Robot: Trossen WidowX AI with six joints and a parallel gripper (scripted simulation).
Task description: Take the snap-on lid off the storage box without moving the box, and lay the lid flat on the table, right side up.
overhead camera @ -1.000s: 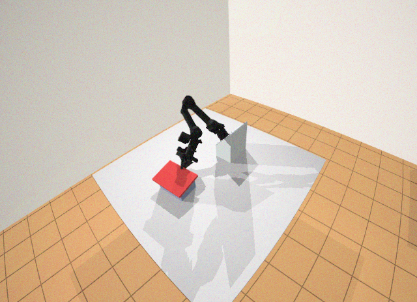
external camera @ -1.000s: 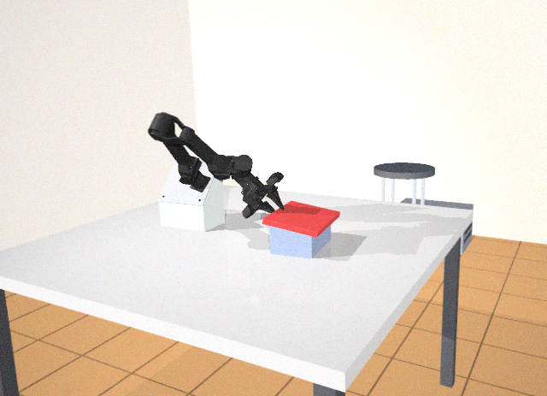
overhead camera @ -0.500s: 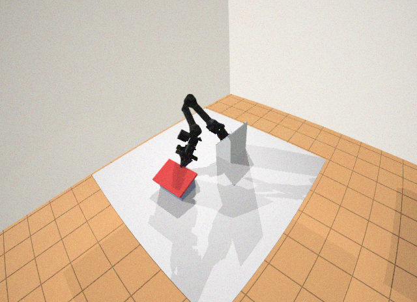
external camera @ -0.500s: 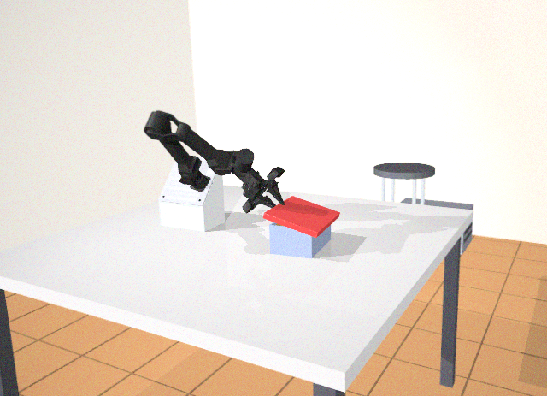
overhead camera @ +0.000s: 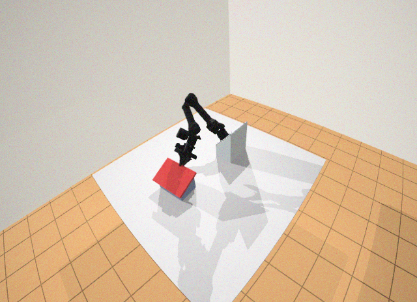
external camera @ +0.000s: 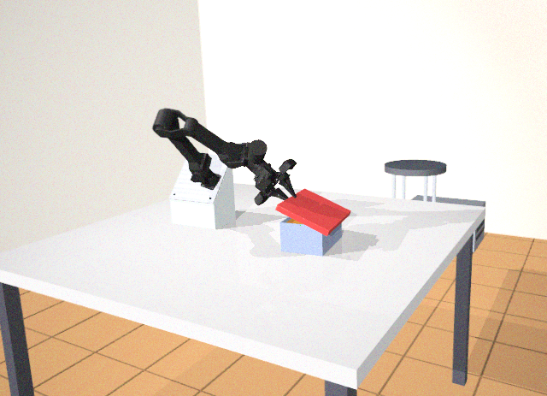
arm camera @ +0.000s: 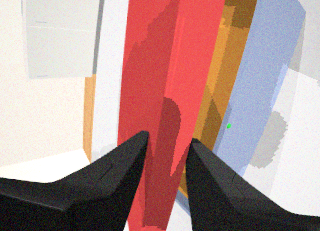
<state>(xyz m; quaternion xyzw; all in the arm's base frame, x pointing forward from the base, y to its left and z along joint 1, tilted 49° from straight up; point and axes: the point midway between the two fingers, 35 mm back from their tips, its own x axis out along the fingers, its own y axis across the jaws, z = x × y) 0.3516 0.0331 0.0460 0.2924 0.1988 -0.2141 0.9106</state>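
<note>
The red lid lies 7 cm ahead of my gripper tip, 3 cm below it and 2 cm to the left of it. From my gripper tip the other things lie so: pale blue storage box: 10 cm below, 6 cm ahead, 1 cm to the left.
</note>
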